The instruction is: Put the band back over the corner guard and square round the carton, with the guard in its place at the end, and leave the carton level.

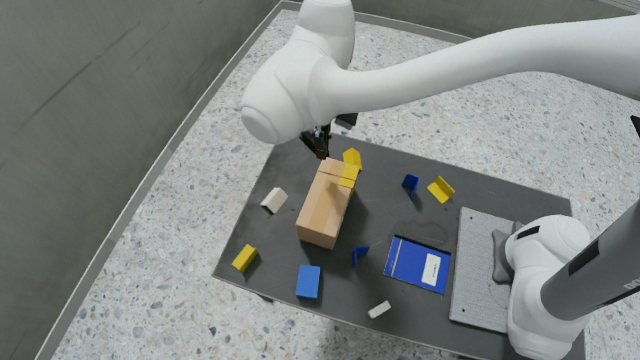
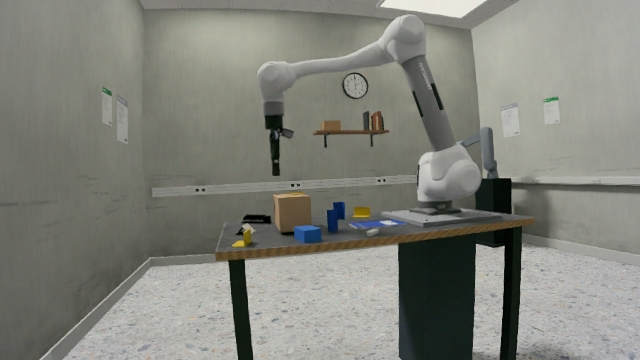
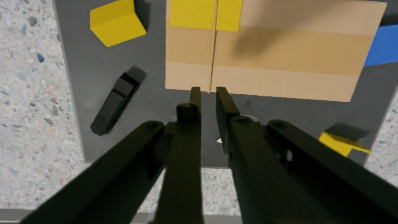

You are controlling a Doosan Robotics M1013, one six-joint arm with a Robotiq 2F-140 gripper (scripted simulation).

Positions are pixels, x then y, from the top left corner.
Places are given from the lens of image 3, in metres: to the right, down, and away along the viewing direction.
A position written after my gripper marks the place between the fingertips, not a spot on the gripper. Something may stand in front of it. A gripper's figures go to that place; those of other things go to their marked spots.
my gripper [image 3: 208, 101]: 0.01, -0.01, 0.17
brown carton [image 3: 320, 57]: 0.15, -0.07, 0.24
black bar [image 3: 125, 86]: -0.14, -0.05, 0.35
The marked spots on the black bar and the brown carton are 0.31 m apart.
